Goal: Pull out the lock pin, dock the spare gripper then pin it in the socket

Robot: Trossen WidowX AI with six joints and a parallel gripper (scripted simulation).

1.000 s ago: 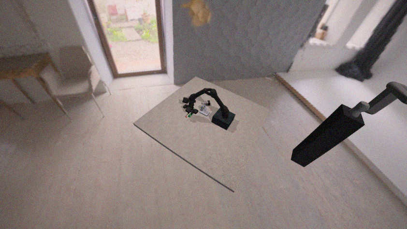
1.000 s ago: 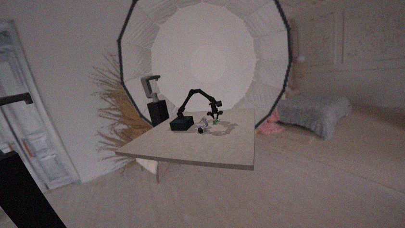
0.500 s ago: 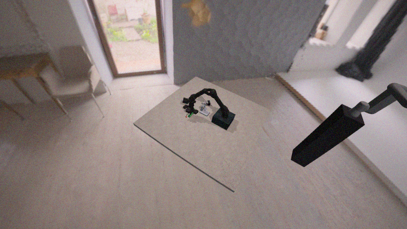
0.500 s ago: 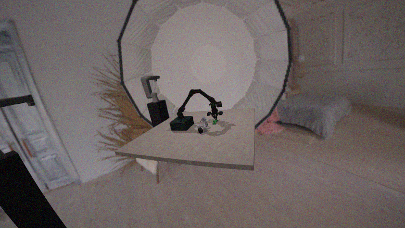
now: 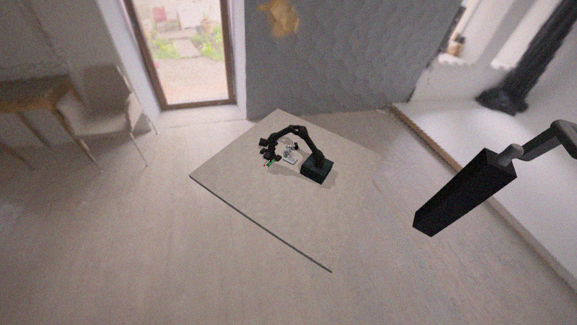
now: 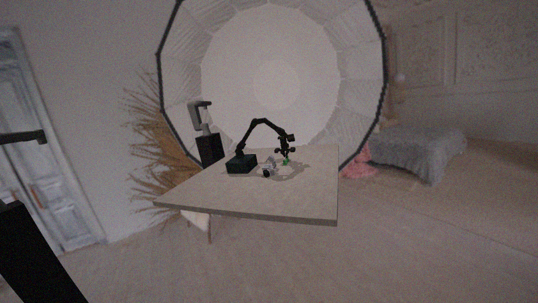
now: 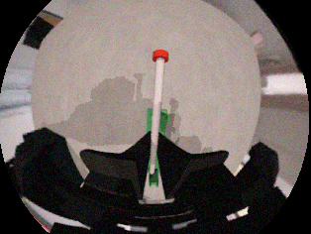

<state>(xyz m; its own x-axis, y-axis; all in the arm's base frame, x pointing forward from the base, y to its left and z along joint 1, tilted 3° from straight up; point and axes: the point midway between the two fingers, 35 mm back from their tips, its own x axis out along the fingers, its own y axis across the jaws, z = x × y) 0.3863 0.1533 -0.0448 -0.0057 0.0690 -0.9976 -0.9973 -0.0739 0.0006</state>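
My gripper tip is now 4 cm to the left of the green strip and 1 cm short of it. Also, from my gripper tip: spare gripper (30 cm to the right, 3 cm behind); grey mount (15 cm to the right, 9 cm behind, 3 cm above).
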